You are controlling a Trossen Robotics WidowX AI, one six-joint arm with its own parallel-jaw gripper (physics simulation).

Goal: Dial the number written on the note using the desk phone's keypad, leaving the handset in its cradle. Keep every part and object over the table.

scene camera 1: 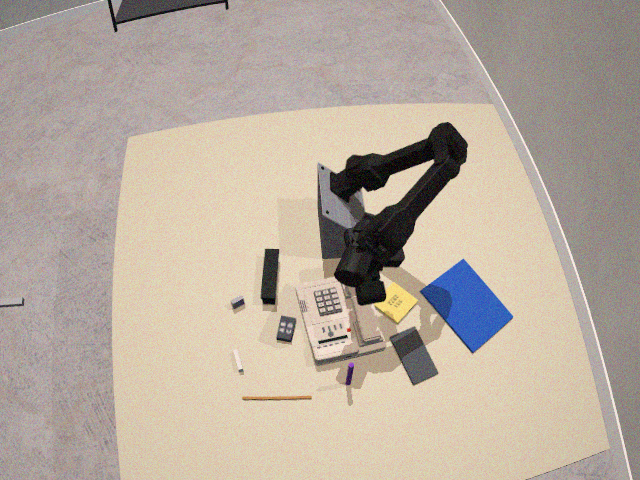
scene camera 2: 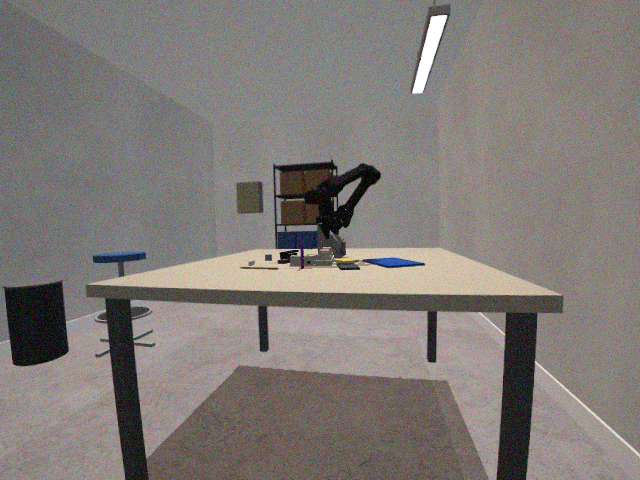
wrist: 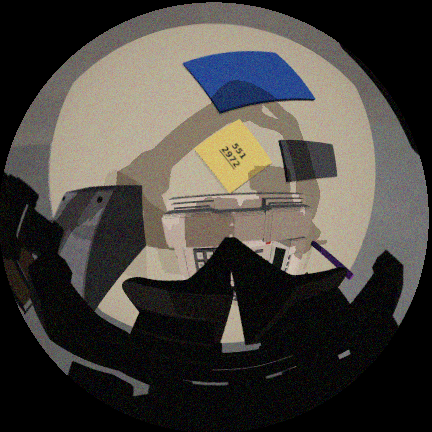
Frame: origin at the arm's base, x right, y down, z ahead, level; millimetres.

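Seen in the pictures: gripper, fingertip midpoint: [scene camera 1: 363,283] [scene camera 2: 327,239] [wrist: 228,241]; arm's base at its link origin: [scene camera 1: 339,187] [scene camera 2: 331,229] [wrist: 52,243].
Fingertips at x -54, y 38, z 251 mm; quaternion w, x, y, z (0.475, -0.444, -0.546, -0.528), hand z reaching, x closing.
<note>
Pixels of each thing's top centre, then the offset from my fingertips to it.
- beige desk phone at its top centre: [wrist: 245,256] [scene camera 1: 340,312] [scene camera 2: 313,253] dx +51, dy +60, dz +44 mm
- handset at its top centre: [wrist: 247,228] [scene camera 1: 362,302] [scene camera 2: 325,248] dx +2, dy +42, dz +27 mm
- yellow note at its top centre: [wrist: 234,153] [scene camera 1: 395,302] [scene camera 2: 346,259] dx -87, dy +91, dz +2 mm
- blue folder at its top centre: [wrist: 255,69] [scene camera 1: 469,304] [scene camera 2: 391,261] dx -286, dy +93, dz +16 mm
- dark grey pad at its top centre: [wrist: 314,159] [scene camera 1: 414,355] [scene camera 2: 347,265] dx -129, dy +94, dz +151 mm
- purple upright marker at its top centre: [wrist: 351,277] [scene camera 1: 351,364] [scene camera 2: 301,234] dx +33, dy -29, dz +218 mm
- orange stick at its top centre: [scene camera 1: 276,397] dx +202, dy +95, dz +261 mm
- small remote at its top centre: [scene camera 1: 286,327] dx +181, dy +86, dz +73 mm
- black block at its top centre: [scene camera 1: 269,272] [scene camera 2: 289,251] dx +222, dy +62, dz -65 mm
- white piece at its top centre: [scene camera 1: 237,359] dx +295, dy +82, dz +167 mm
The beige desk phone [scene camera 1: 311,330] [scene camera 2: 298,260] lies on the table; its dark-keyed keypad [scene camera 1: 328,301] also shows partly in the wrist view [wrist: 202,256], with the rest behind the fingers. The handset [scene camera 1: 365,319] lies along the cradle side, partly under the arm in scene camera 1. The yellow note [scene camera 1: 397,303] [scene camera 2: 346,260] [wrist: 231,157] lies beside the phone; the wrist view shows "551" above an underlined "2972". My gripper [scene camera 2: 326,236] [wrist: 228,241] is shut and empty, pointing down above the phone. Its fingertips are hidden in scene camera 1.
A blue folder [scene camera 1: 467,305] [scene camera 2: 393,262] [wrist: 250,77] and dark grey pad [scene camera 1: 414,356] [wrist: 310,160] lie beyond the note. A purple upright marker [scene camera 1: 349,374] [scene camera 2: 302,255] [wrist: 332,260], orange stick [scene camera 1: 276,397], small remote [scene camera 1: 286,329], black block [scene camera 1: 269,276] and white piece [scene camera 1: 237,360] surround the phone.
</note>
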